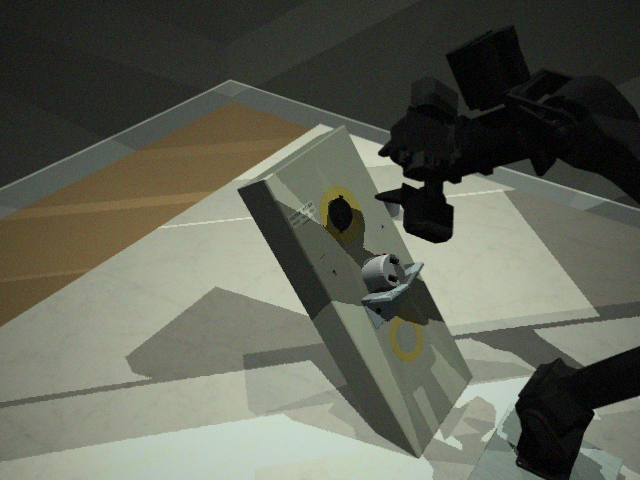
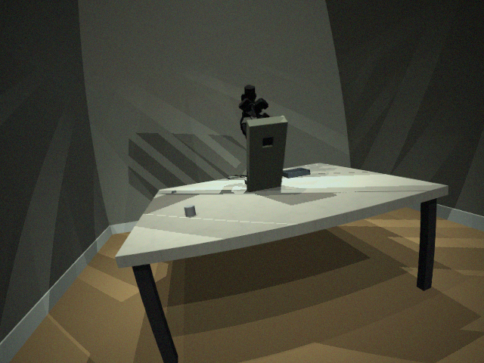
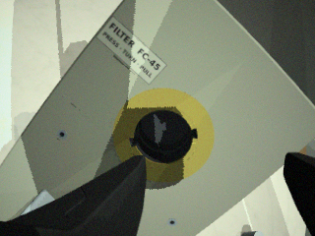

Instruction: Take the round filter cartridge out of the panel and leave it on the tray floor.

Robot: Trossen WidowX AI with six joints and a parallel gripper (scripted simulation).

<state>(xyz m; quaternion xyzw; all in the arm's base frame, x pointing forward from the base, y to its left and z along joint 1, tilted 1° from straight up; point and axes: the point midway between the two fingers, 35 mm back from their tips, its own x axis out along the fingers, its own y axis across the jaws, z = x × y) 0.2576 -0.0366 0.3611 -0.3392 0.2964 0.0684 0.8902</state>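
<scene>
The round grey filter cartridge is 15 cm below my gripper tip and 2 cm behind it. Round my gripper tip: grey bracket 18 cm below, 3 cm behind; then tray 36 cm below, 32 cm to the left, 32 cm behind.
</scene>
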